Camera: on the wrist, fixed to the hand. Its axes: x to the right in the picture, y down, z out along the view.
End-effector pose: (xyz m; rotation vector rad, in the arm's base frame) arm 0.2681 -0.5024 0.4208 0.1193 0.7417 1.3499
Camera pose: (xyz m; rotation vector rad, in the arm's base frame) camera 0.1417 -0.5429 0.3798 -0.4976 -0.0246 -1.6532
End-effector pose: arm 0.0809 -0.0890 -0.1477 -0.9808 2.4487 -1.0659
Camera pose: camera 0.0050 0.0253 -0.1255 2.4291 1.0090 0.3902
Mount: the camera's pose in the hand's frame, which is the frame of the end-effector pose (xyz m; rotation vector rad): -0.0239 0.0758 -0.1140 0.1418 -0.4105 -3.0987
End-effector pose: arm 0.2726 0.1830 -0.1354 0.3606 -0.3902 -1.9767
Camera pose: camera 0.3914 0.1612 -0.2041 -0.1639 -0.0894 1.1260
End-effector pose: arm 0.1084 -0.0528 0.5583 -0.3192 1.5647 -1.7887
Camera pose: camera 0.0821 0.0492 0.4676 1.5703 0.4593 0.8703
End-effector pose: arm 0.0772 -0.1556 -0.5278 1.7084 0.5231 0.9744
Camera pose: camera -0.0378 -0.1347 -0.4526 -0.3406 1.6628 -1.5697
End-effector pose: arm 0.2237 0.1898 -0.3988 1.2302 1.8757 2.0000
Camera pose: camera 0.1996 0.0712 -0.3304 -1.1575 0.9490 -0.3205
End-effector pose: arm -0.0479 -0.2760 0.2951 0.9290 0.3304 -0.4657
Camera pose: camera -0.0374 -0.1374 0.2943 0.3973 -0.8780 2.5346
